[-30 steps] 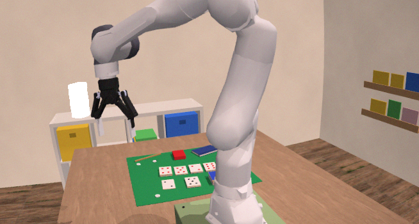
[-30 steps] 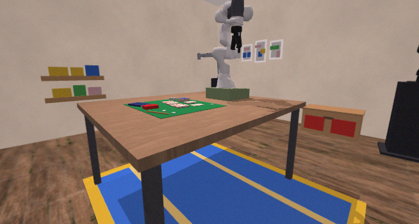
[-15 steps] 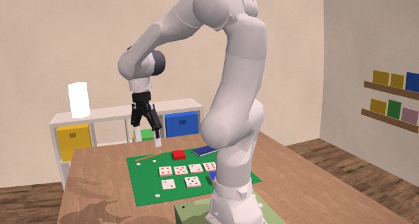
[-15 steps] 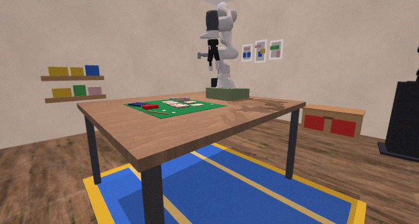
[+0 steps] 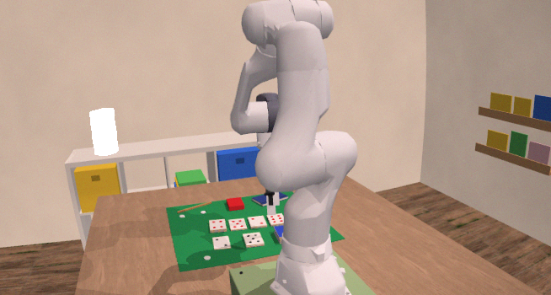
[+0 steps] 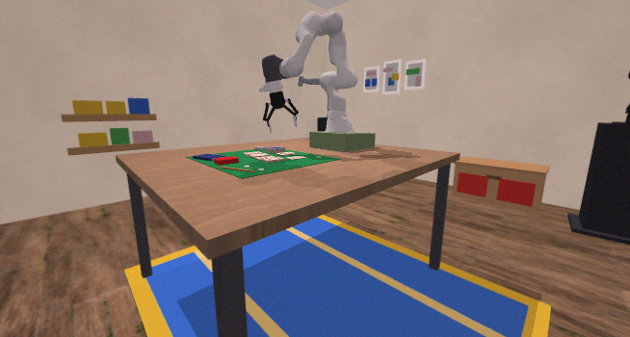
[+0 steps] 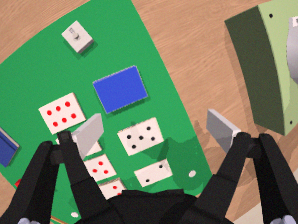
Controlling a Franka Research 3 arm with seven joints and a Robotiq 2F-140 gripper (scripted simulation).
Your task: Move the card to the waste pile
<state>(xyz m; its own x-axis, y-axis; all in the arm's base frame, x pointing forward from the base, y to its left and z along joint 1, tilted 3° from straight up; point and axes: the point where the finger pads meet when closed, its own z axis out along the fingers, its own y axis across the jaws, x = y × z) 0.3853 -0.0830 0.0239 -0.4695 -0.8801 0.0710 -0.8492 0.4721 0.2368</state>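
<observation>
Right now my hand is 4 cm short of the grey block, 18 cm to the left of it and 12 cm above it. Round my hand: red block 37 cm ahead, 3 cm to the left, 13 cm below; black-pip card 7 cm ahead, 18 cm to the left, 14 cm below; green mat 19 cm ahead, 4 cm to the left, 15 cm below.
</observation>
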